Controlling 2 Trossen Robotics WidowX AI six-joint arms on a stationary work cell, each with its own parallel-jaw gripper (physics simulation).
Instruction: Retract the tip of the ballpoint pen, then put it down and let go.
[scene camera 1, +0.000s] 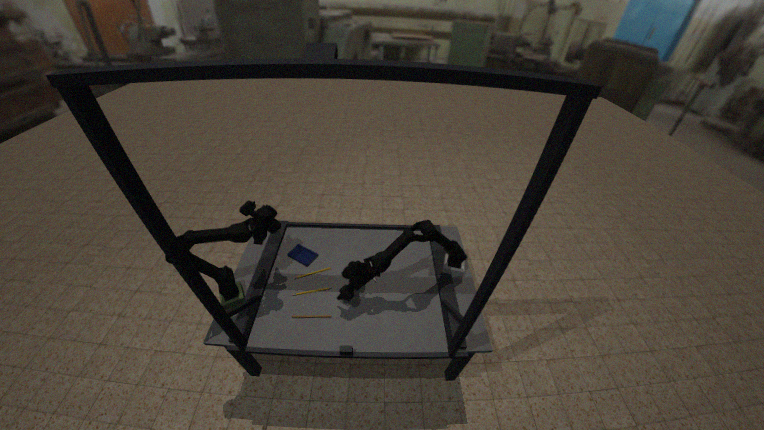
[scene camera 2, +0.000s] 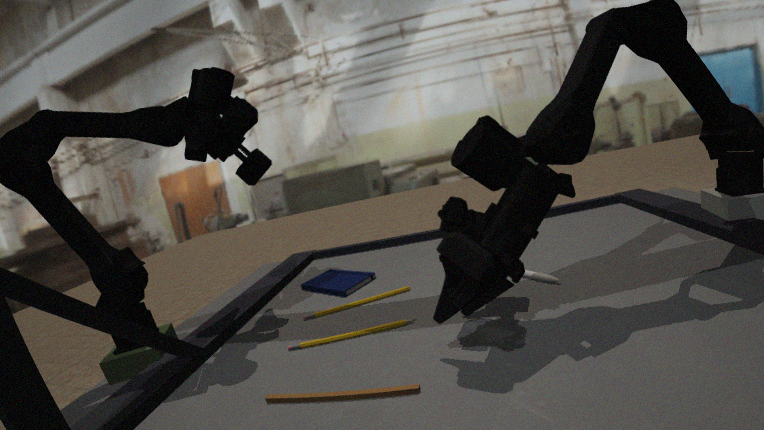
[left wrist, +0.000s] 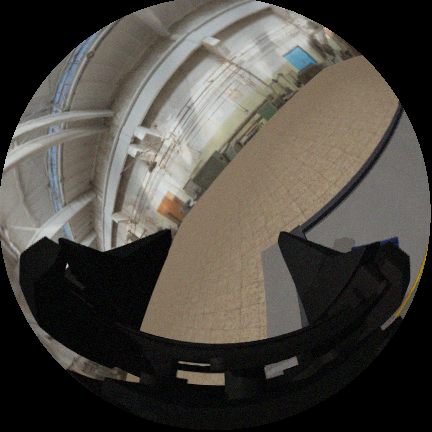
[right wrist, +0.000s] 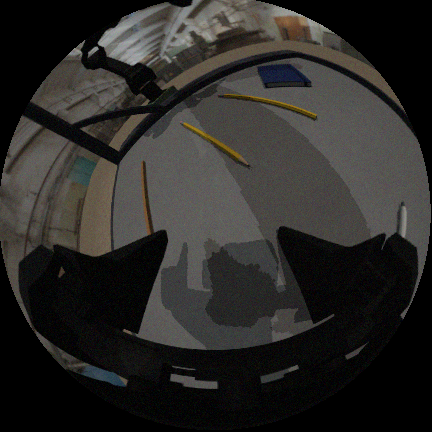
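Seen in the pictures: left gripper, fingertip midpoint: (scene camera 2: 240, 149) (left wrist: 226, 236); right gripper, fingertip midpoint: (scene camera 1: 341, 294) (scene camera 2: 451, 317) (right wrist: 223, 234); left arm's base, link origin: (scene camera 1: 230, 293) (right wrist: 156, 96); right arm's base, link origin: (scene camera 1: 454, 262) (scene camera 2: 740, 190).
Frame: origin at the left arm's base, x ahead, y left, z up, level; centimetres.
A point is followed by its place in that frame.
A white ballpoint pen (scene camera 2: 542, 277) {x 63.3, y -21.5, z -3.2 cm} (right wrist: 402, 221) lies on the table. Its near part is hidden behind the right gripper in scene camera 2; in the right wrist view it shows at the far right, outside the right-hand finger. Whether its tip is out cannot be made out. My right gripper (scene camera 2: 452, 316) {x 45.8, y -23.2, z -1.7 cm} (right wrist: 223, 234) {x 45.8, y -23.2, z -1.7 cm} is open and empty, pointing down low over the table, to the side of the pen and not around it. My left gripper (left wrist: 226, 236) {x 25.9, y 17.8, z 28.2 cm} is open and empty, raised at the table's left edge, far from the pen.
Two yellow pencils (scene camera 2: 357, 303) {x 38.4, y -4.3, z -3.5 cm} (scene camera 2: 350, 335) {x 34.3, y -14.2, z -3.5 cm} and an orange-brown stick (scene camera 2: 342, 394) {x 30.0, y -26.6, z -3.3 cm} lie left of the right gripper in scene camera 2. A blue notebook (scene camera 1: 303, 255) {x 38.2, y 8.6, z -2.8 cm} (scene camera 2: 338, 282) {x 37.9, y 7.2, z -2.8 cm} (right wrist: 284, 75) {x 40.0, y 6.5, z -2.8 cm} lies behind them. Dark frame posts (scene camera 1: 523, 213) {x 71.9, y -69.6, z 72.6 cm} rise around the table (scene camera 1: 395, 331) {x 58.3, y -50.1, z -4.0 cm}.
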